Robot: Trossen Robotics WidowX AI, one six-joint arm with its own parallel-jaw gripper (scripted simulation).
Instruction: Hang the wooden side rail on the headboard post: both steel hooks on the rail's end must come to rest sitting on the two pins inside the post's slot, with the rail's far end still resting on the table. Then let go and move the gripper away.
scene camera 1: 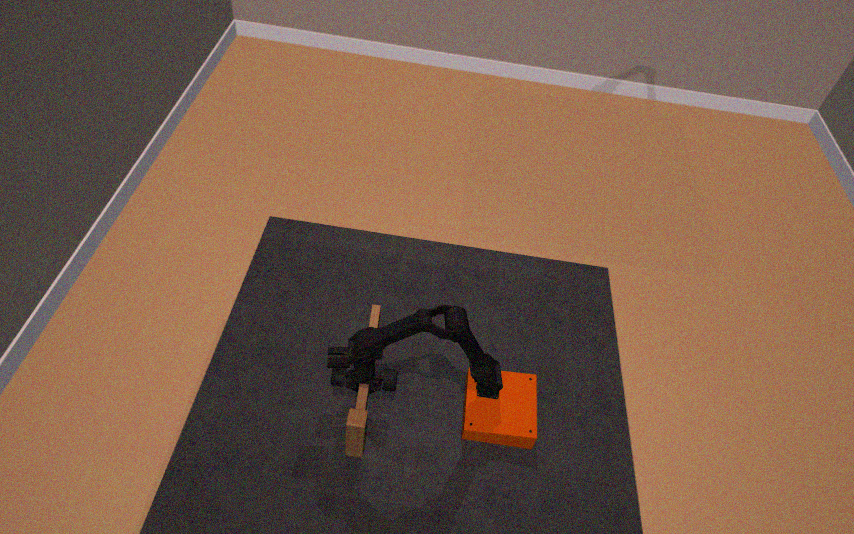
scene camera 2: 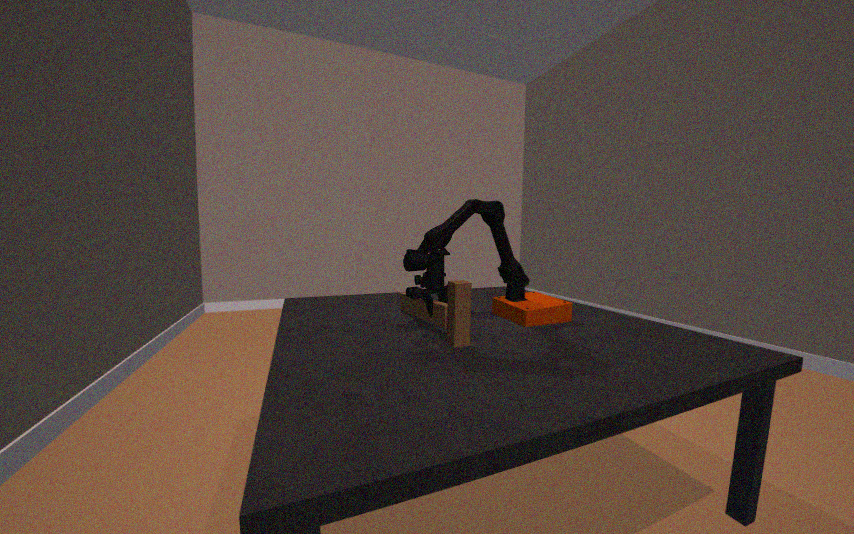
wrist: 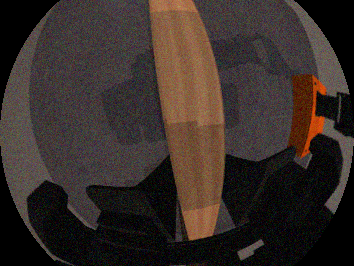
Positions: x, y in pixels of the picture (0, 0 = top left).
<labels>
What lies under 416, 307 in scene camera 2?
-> A wooden side rail.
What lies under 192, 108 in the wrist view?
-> A wooden side rail.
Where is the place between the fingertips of my gripper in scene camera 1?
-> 364, 392
</labels>
